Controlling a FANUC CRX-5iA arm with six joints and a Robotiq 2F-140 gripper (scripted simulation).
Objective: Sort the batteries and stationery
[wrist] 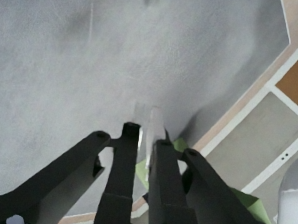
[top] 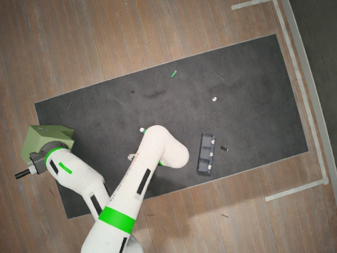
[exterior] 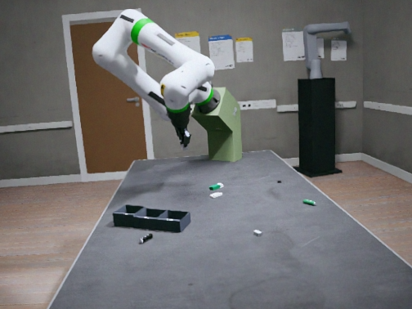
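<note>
Right now my hand is 40 cm short of the tray, 21 cm to the left of it and 17 cm above it. From my hand the other things lie so: tiny black item 16 cm ahead, 38 cm to the left, 18 cm below; then green-and-white block 10 cm ahead, 11 cm to the left, 18 cm below; then white eraser-like piece 21 cm ahead, 7 cm to the left, 18 cm below.
</note>
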